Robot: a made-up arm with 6 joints. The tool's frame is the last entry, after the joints. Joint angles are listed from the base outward. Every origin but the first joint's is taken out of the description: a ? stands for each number. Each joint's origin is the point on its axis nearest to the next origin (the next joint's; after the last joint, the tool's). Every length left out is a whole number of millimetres.
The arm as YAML. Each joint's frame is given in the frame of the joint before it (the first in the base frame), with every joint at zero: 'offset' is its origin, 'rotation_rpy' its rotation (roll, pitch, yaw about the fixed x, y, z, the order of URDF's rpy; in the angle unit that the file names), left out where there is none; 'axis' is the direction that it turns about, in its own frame. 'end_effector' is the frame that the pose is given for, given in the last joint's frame.
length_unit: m
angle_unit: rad
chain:
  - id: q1
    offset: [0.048, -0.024, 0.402]
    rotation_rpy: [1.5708, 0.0, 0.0]
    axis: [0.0, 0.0, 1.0]
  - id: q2
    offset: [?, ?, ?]
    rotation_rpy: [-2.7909, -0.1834, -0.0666]
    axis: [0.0, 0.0, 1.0]
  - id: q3
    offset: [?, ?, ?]
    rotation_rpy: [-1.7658, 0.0, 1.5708]
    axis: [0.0, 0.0, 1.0]
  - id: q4
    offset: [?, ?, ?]
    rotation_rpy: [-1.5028, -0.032, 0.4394]
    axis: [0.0, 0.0, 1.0]
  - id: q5
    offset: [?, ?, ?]
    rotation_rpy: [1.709, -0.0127, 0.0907]
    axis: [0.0, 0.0, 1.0]
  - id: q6
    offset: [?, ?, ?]
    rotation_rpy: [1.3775, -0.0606, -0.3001]
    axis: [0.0, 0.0, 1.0]
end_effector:
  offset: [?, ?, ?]
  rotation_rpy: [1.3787, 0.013, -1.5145]
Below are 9 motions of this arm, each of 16 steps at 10 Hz.
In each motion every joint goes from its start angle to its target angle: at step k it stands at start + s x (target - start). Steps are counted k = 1, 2, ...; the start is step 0. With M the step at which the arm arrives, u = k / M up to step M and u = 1 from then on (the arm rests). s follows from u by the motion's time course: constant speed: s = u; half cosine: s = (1 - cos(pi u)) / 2; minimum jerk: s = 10 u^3 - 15 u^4 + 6 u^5.
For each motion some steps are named. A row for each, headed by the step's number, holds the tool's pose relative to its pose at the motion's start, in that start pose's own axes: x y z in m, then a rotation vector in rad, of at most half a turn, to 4 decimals.
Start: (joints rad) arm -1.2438 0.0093 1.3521 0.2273 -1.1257 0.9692
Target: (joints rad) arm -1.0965 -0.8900 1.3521 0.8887 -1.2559 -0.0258
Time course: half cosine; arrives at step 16
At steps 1, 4, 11, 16:
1: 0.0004 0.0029 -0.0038 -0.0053 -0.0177 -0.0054
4: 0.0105 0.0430 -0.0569 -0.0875 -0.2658 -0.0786
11: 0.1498 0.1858 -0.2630 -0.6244 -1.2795 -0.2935
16: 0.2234 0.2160 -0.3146 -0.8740 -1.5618 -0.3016

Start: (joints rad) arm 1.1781 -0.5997 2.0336 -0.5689 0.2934 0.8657
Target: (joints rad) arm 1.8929 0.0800 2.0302 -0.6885 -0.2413 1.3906
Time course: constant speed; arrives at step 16
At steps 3, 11, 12, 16:
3: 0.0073 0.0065 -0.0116 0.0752 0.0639 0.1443
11: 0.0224 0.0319 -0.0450 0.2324 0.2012 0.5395
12: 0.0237 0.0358 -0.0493 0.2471 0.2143 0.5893
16: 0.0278 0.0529 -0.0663 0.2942 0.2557 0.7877

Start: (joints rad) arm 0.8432 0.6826 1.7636 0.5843 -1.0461 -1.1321
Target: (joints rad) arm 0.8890 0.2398 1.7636 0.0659 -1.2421 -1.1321
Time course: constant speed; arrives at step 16
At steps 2, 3, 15, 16:
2: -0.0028 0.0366 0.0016 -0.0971 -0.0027 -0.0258
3: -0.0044 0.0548 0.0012 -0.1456 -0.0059 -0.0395
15: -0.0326 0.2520 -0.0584 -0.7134 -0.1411 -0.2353
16: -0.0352 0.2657 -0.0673 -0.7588 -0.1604 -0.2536

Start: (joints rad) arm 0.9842 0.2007 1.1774 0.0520 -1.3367 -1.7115
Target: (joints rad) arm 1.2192 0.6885 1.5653 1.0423 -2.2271 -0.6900
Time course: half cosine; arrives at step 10
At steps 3, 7, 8, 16:
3: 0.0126 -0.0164 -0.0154 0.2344 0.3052 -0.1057
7: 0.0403 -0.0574 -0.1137 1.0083 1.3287 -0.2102
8: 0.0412 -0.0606 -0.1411 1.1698 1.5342 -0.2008
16: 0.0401 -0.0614 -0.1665 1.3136 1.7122 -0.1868

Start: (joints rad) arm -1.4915 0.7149 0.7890 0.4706 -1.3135 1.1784
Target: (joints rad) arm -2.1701 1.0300 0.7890 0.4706 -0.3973 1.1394
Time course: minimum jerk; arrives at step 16
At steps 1, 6, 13, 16:
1: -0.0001 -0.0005 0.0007 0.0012 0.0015 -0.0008
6: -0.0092 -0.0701 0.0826 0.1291 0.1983 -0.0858
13: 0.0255 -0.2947 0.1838 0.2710 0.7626 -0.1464
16: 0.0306 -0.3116 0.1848 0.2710 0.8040 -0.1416

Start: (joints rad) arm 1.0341 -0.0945 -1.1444 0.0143 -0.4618 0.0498
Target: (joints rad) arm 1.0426 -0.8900 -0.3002 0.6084 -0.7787 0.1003
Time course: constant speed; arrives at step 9
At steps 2, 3, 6, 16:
2: 0.0298 0.0013 0.0266 -0.1579 -0.1531 0.2675
3: 0.0414 0.0051 0.0378 -0.2337 -0.2275 0.4089
6: 0.0617 0.0243 0.0622 -0.4595 -0.4334 0.8542
16: 0.0597 0.0475 0.0697 -0.7051 -0.6023 1.3115

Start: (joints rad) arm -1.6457 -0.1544 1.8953 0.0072 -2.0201 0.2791
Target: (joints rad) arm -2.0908 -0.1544 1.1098 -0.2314 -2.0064 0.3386
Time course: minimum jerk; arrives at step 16
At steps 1, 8, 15, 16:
1: 0.0000 -0.0006 0.0009 0.0019 0.0001 -0.0001
8: 0.0215 -0.1563 0.1665 0.4355 0.0416 -0.0716
15: 0.0743 -0.3497 0.2601 0.8656 0.1131 -0.2314
16: 0.0745 -0.3506 0.2603 0.8675 0.1134 -0.2323

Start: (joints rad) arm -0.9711 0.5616 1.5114 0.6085 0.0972 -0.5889
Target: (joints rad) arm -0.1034 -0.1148 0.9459 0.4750 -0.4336 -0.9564
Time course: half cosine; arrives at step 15
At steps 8, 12, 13, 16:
8: -0.1153 0.3207 0.1815 -0.4974 -0.3004 -0.6052
12: -0.1509 0.5733 0.1355 -0.8499 -0.7316 -0.8846
13: -0.1532 0.6080 0.1171 -0.9022 -0.8098 -0.9127
16: -0.1545 0.6357 0.0996 -0.9452 -0.8770 -0.9327

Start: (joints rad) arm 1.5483 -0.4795 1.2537 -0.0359 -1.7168 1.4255
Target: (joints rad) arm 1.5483 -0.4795 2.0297 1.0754 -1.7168 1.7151
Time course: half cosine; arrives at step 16
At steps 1, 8, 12, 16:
1: 0.0011 0.0009 -0.0005 -0.0111 0.0097 -0.0026
8: 0.0502 0.0310 0.0066 -0.5103 0.5919 -0.1287
12: 0.0906 0.0489 0.0519 -0.7840 1.0953 -0.1924
16: 0.1144 0.0576 0.0787 -0.8746 1.3191 -0.2053

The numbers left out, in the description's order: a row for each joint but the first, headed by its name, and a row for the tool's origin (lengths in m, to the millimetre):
q2: -0.052 0.012 0.0
q3: -0.119 0.02 0.0
q4: -0.249 0.371 0.0
q5: 0.009 -0.185 0.0
q6: -0.009 -0.052 0.0
tool: 0.014 -0.005 0.0

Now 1 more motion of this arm.
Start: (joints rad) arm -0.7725 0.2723 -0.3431 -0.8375 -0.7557 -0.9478
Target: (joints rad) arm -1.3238 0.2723 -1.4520 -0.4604 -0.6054 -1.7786
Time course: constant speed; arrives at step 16
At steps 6, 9, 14, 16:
6: 0.0081 -0.1217 -0.0941 0.1931 -0.0779 -0.3167
9: -0.0316 -0.1733 -0.1444 0.2524 -0.1480 -0.5263
14: -0.1528 -0.2221 -0.2181 0.2709 -0.3045 -0.9309
16: -0.2151 -0.2235 -0.2418 0.2454 -0.3784 -1.1061

